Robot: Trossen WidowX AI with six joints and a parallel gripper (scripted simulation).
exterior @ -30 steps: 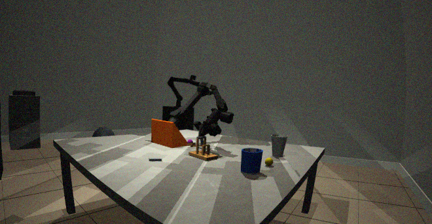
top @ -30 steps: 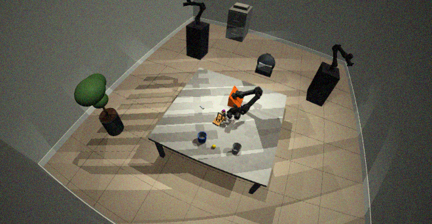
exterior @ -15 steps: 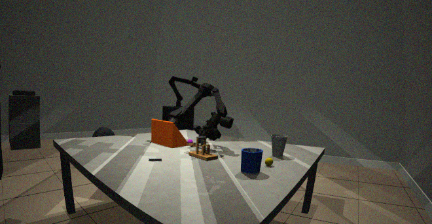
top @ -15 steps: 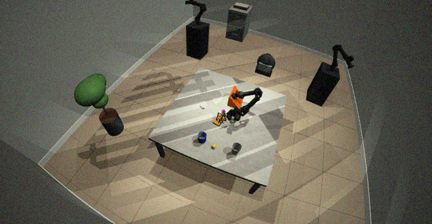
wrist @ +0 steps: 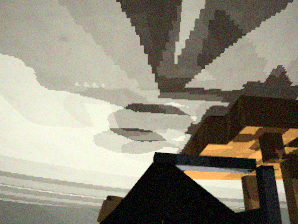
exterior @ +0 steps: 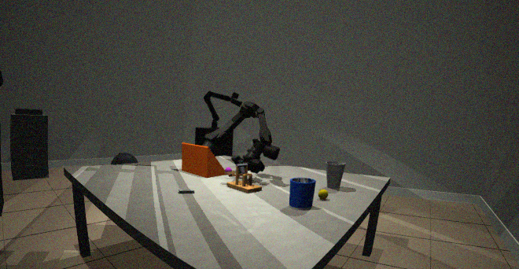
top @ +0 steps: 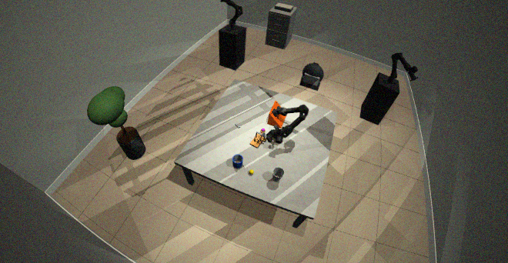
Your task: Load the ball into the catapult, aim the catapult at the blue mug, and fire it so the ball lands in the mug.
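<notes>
Now: the purple ball 2 cm behind my gripper tip, 4 cm to the right of it and 3 cm above it. Also, from my gripper tip: blue mug 41 cm ahead, 9 cm to the right; then dark flat object 2 cm ahead, 31 cm to the right, 3 cm below; then wooden catapult 5 cm ahead, 3 cm to the right, 2 cm above.
</notes>
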